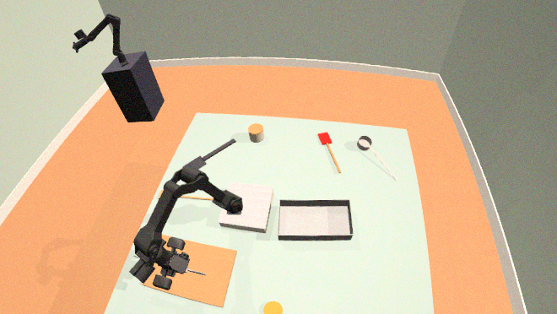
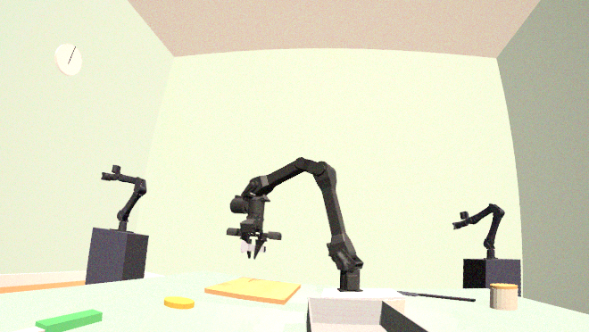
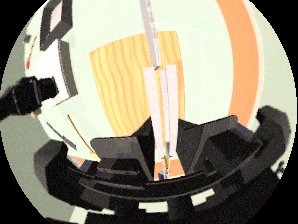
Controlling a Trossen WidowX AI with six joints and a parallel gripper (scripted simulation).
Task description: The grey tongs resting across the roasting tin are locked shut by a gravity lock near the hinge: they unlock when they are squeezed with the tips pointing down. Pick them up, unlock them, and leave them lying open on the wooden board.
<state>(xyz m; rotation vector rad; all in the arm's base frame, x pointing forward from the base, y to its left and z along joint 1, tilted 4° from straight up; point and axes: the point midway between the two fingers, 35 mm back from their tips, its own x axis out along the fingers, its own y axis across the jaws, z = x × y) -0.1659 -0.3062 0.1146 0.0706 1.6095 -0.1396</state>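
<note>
My gripper tip is now 10 cm above the wooden board and 3 cm to the right of it. From my gripper tip the other things lie so: roasting tin (51 cm ahead, 27 cm to the left, 8 cm below); then yellow disc (35 cm ahead, 11 cm to the right, 10 cm below); then black spatula (63 cm to the left, 10 cm below, 4 cm behind).
</note>
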